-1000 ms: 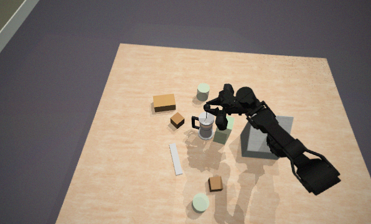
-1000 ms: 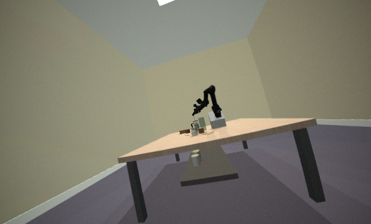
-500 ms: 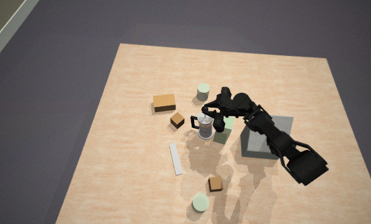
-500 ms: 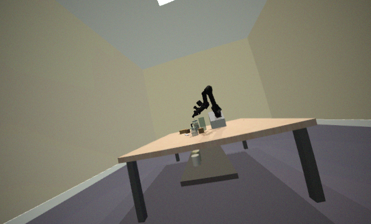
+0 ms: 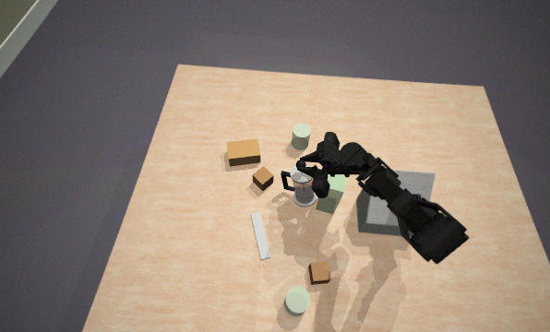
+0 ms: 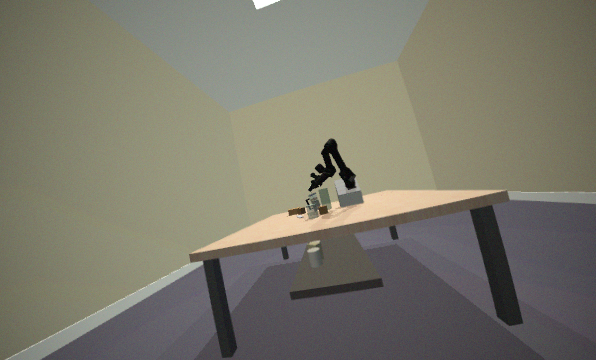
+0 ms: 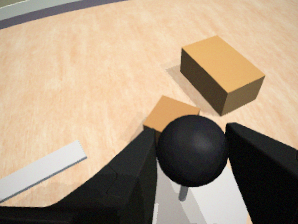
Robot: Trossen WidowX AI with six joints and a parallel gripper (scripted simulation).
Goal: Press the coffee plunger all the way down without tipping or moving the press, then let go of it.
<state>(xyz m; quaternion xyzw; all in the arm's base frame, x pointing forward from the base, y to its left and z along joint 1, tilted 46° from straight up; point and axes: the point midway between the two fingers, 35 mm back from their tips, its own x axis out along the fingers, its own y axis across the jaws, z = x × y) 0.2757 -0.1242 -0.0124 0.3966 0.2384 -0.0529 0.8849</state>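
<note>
The coffee press lies 1 cm behind my gripper tip, 1 cm to the left of it and 9 cm below it. Round my gripper tip: white strip: 11 cm ahead, 15 cm to the left, 18 cm below; then pale green block: 11 cm behind, 4 cm to the left, 10 cm below; then orange box: 18 cm ahead, 14 cm to the right, 16 cm below.
</note>
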